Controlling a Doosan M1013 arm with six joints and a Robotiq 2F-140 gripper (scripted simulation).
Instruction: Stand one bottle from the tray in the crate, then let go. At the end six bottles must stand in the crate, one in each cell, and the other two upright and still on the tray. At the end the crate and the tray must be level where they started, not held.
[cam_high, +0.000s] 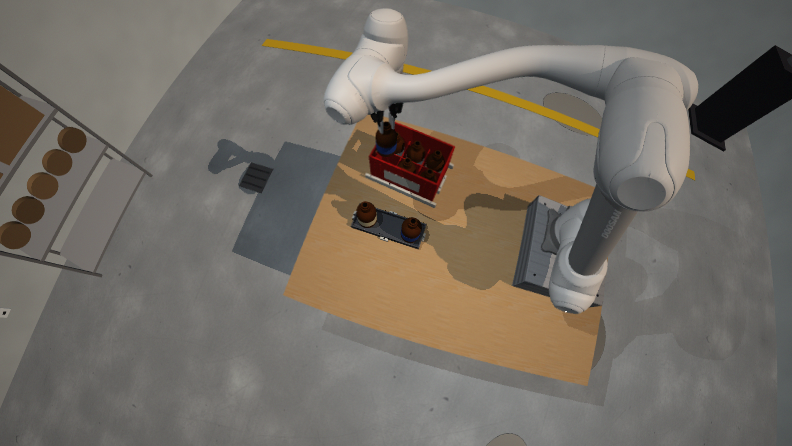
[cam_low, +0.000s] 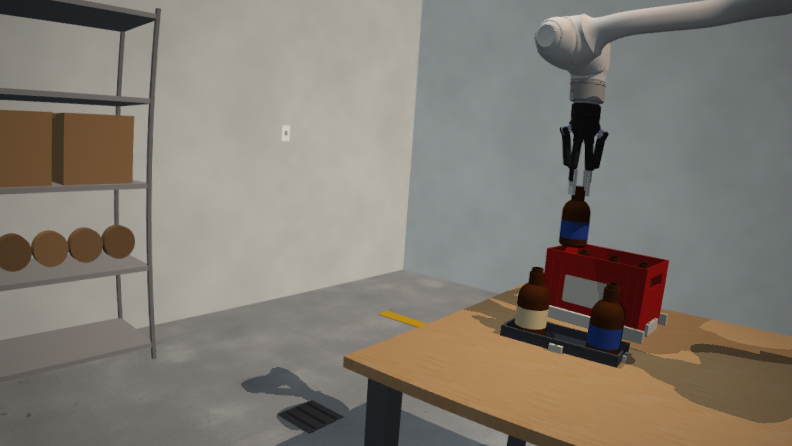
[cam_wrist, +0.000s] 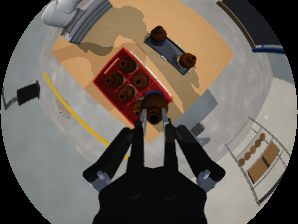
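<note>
The glass bottle is 90 mm below my hand. The rest, counted from my hand: dark tray 100 mm behind, 220 mm to the left, 340 mm below; then red crate 90 mm behind, 40 mm to the right, 270 mm below.
</note>
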